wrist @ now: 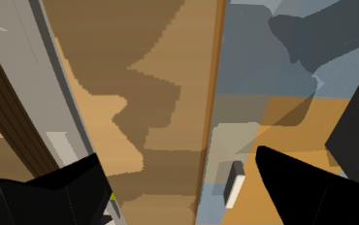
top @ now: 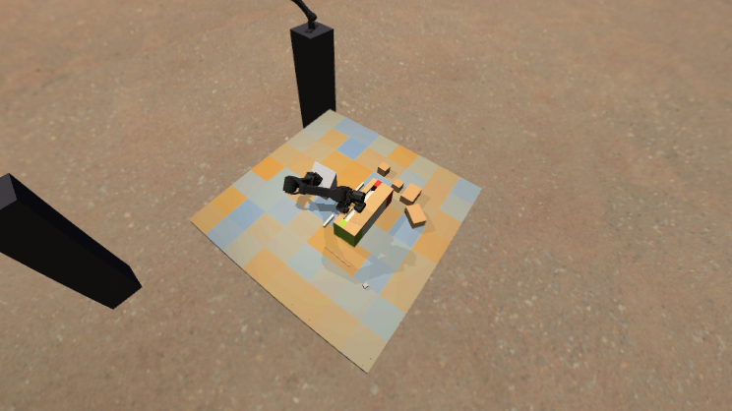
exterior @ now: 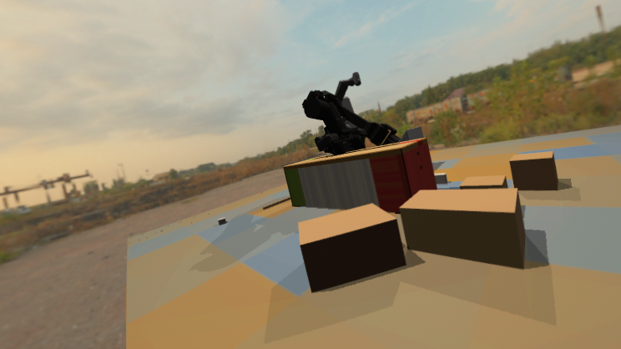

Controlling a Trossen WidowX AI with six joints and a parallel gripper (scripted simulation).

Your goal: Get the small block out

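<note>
The small yellow block is 4 cm ahead of my gripper tip and 3 cm to the left of it. Also, from my gripper tip: long box (3 cm ahead, 2 cm to the left, 3 cm below).
</note>
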